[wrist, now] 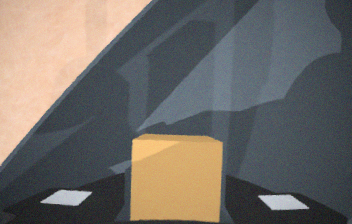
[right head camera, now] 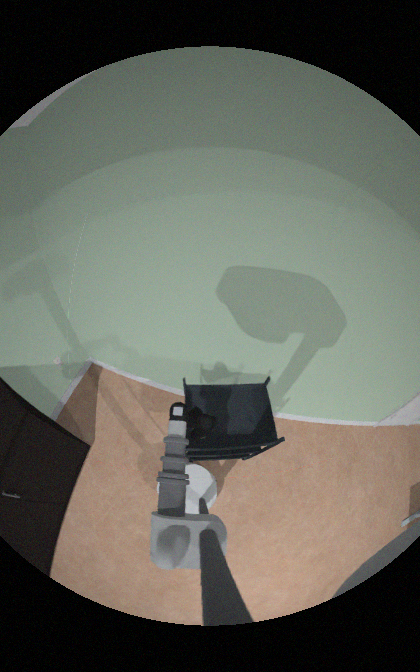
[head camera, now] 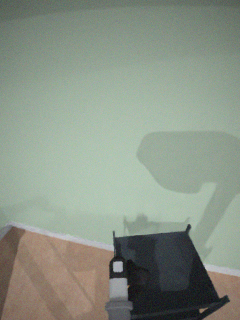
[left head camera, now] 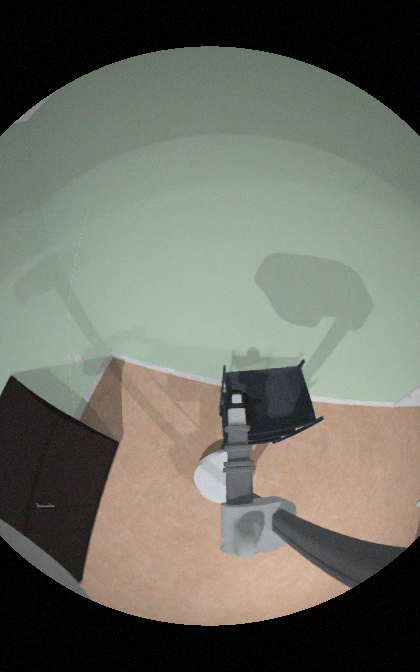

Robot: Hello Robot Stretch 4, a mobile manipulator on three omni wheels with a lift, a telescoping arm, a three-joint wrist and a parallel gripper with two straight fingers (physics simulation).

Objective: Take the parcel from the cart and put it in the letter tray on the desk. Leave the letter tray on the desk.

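Frame: origin at the robot's base, x ahead, y left, z up, level; metres.
Seen in the pictures: gripper, between the fingertips: (wrist: 175,189); robot's base, origin of its link: (left head camera: 222,475).
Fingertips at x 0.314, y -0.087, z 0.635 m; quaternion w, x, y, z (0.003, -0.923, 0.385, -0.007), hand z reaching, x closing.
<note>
Pixels of each thing's middle, then the offset from my fingertips to it. "spot": a spot on its surface instead.
- parcel, middle of its body: (wrist: 175,179) 0.011 m ahead, 0.011 m left, 0.025 m up
- handle, a spot on its surface: (left head camera: 60,475) spot: 0.463 m back, 0.998 m left, 0.011 m down
The parcel (wrist: 176,172), a yellow-orange box, stands on the dark top of the cart (head camera: 172,265) (left head camera: 285,395) (right head camera: 250,410) (wrist: 285,130). My gripper (wrist: 175,189) is open, with one dark finger on each side of the parcel. In the wrist view the parcel's sides are nearly square to the fingers, with a narrow gap at each side; whether they touch is unclear. In the head camera views the gripper is a dark shape over the left part of the cart, and it hides most of the parcel. The letter tray does not show in these views.
The cart has raised corner posts and stands near the green wall (head camera: 100,125). A white round object (left head camera: 210,477) (right head camera: 202,482) is below my arm, beside the cart. A dark brown piece of furniture with a handle (left head camera: 60,475) (right head camera: 35,465) stands at the left.
</note>
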